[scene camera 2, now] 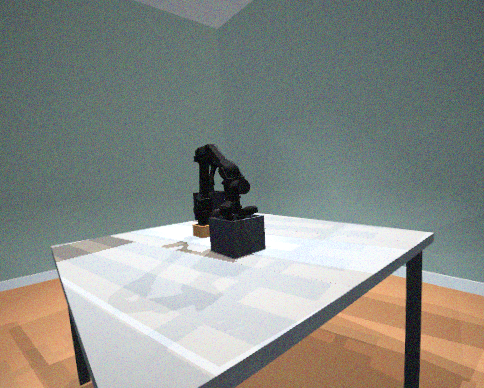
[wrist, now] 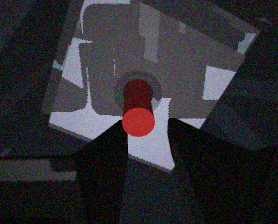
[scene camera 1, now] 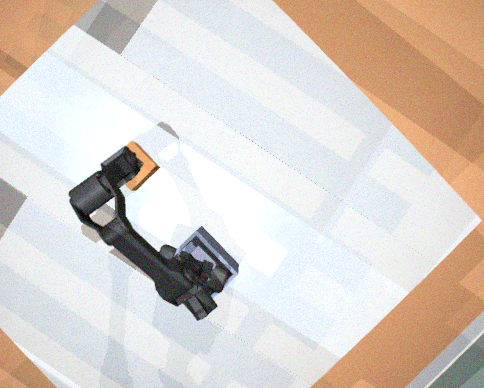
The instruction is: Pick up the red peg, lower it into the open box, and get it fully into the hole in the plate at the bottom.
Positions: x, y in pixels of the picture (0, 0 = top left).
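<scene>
There is a red peg that I can see in the wrist view [138, 120]. Scene camera 1 does not show the peg, since it is hidden there by my gripper. Scene camera 2 misses the peg too, hidden as it is by a dark box.
</scene>
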